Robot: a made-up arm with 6 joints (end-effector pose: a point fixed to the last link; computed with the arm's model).
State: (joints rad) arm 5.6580 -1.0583 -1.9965 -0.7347 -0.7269 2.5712
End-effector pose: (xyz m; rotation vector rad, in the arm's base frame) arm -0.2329 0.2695 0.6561 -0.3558 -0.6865 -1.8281
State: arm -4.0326 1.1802 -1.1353 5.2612 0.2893 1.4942
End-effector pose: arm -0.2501 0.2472 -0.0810 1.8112 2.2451 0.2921
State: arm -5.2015 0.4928 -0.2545 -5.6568 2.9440 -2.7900
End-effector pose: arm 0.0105 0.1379 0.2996 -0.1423 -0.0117 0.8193
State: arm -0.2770 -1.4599 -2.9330 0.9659 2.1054 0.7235
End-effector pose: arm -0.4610 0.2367 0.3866 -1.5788 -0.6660 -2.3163
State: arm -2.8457 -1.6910 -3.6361 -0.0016 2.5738 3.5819
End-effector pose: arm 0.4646 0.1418 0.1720 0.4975 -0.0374 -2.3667
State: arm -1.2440 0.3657 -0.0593 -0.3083 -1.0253 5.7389
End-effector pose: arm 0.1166 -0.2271 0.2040 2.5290 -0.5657 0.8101
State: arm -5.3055 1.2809 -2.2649 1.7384 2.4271 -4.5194
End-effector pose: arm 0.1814 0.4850 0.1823 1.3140 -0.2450 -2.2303
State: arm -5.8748 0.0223 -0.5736 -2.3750 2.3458 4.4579
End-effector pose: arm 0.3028 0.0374 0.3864 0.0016 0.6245 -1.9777
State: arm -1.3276 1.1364 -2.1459 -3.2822 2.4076 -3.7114
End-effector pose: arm 0.1499 -0.5328 0.3142 -0.2323 0.2177 1.3253
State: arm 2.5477 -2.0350 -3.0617 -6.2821 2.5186 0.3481
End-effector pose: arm 0.4052 -0.2737 0.1155 -0.2556 -0.5038 -0.2399
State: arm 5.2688 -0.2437 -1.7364 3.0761 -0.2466 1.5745
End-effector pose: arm 0.1425 -0.2413 0.5779 1.3566 0.4177 0.4000
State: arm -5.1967 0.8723 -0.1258 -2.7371 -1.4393 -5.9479
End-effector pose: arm 0.0149 0.1190 0.2623 -0.0234 -1.0865 1.1476
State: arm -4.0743 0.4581 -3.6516 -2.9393 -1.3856 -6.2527
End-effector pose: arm -0.1527 0.1687 0.6138 -1.5508 0.6086 1.9828
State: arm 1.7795 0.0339 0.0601 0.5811 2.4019 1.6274
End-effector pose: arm -0.0648 -0.0199 0.2933 0.6376 -0.1892 -0.2851
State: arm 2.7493 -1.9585 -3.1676 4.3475 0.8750 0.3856
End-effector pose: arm 0.5503 -0.2015 -0.0495 -1.5635 1.4277 -0.2862
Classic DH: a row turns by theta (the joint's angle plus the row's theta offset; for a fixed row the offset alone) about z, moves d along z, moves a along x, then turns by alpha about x. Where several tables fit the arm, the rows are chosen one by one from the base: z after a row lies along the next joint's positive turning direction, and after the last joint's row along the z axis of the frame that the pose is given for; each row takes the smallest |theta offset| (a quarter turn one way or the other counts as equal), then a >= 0, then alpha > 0; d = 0 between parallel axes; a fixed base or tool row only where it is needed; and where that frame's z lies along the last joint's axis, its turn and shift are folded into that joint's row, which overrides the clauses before.
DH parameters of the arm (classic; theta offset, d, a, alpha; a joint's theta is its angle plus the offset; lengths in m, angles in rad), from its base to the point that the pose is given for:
joint 1: 0 0.205 0 -1.5708
joint 2: -1.384 0 0.2962 0
joint 3: 1.384 0 0.051 -1.5708
joint 4: 0 0.227 0 1.5708
joint 5: 0 0 0.077 -1.5708
joint 6: 0 0.098 0 0

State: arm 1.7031 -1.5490 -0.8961 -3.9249 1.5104 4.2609
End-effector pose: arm -0.0413 -0.1879 0.5790 0.9581 -0.4724 -0.6510
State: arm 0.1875 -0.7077 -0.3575 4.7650 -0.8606 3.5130
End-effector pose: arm 0.0592 0.1378 0.3997 -1.4974 1.1060 0.2249
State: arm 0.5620 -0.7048 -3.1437 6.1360 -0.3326 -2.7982
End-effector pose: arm -0.3936 -0.2297 0.5858 0.1445 -1.0491 0.6703
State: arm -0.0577 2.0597 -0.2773 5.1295 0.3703 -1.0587
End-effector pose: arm -0.1191 0.0401 0.0282 -0.3349 -1.2406 0.9800
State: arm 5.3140 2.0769 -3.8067 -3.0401 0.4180 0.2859
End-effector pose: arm 0.3241 -0.4666 0.0912 0.6603 0.7655 -0.5607
